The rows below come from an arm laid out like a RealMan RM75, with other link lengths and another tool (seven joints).
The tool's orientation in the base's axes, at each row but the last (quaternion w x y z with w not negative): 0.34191, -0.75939, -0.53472, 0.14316; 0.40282, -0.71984, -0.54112, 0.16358; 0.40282, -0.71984, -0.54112, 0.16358; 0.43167, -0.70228, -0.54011, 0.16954
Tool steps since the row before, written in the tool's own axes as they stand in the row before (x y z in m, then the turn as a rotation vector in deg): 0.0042, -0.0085, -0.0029, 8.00, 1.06, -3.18; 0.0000, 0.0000, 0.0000, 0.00, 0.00, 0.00; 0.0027, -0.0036, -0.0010, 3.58, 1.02, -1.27; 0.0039, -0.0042, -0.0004, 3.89, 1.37, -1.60
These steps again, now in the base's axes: -0.0028, 0.0044, 0.0084, 5.71, 5.91, 2.78; 0.0000, 0.0000, 0.0000, 0.00, 0.00, 0.00; -0.0007, 0.0024, 0.0039, 2.80, 2.66, 0.74; -0.0009, 0.0035, 0.0044, 3.36, 2.78, 0.72
